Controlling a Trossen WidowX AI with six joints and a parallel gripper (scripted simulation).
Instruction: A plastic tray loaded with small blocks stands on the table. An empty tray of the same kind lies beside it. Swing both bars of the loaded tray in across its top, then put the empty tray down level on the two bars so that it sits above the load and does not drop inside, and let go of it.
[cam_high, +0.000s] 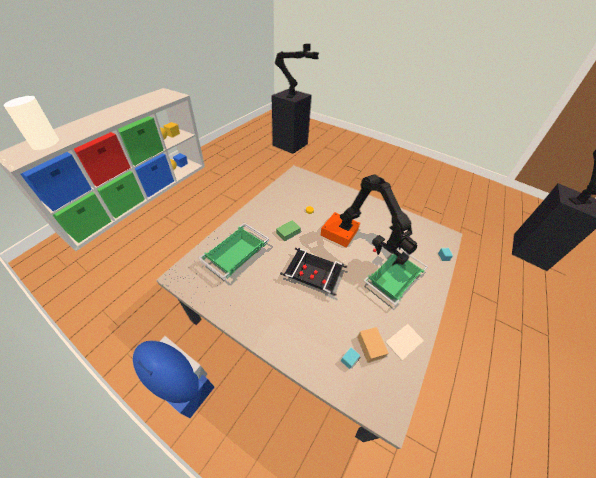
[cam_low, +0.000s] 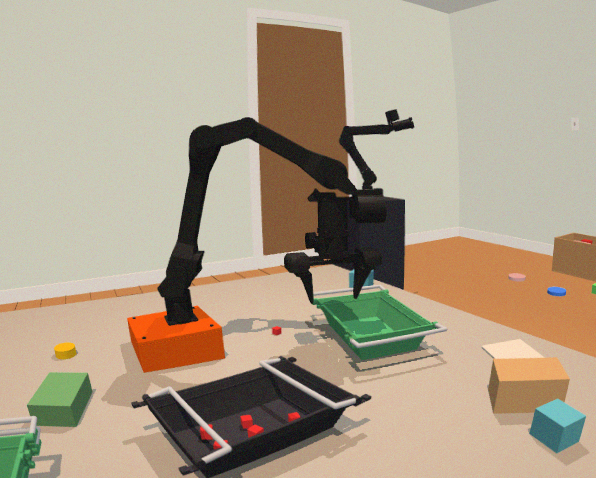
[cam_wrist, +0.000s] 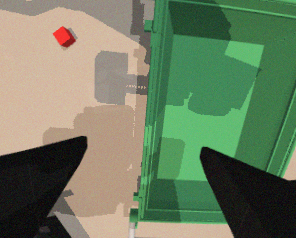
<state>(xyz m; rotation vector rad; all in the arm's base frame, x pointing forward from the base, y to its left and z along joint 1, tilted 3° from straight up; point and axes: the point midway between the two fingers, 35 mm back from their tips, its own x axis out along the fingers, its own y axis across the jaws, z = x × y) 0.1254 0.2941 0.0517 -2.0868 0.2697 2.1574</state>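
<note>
The red block is 11 cm behind my gripper tip, 9 cm below it and 8 cm to the right of it. Round my gripper tip: tan box 41 cm ahead, 14 cm to the left, 6 cm below; green block 56 cm to the right, 8 cm ahead, 7 cm below; cream pad 30 cm ahead, 26 cm to the left, 9 cm below.
</note>
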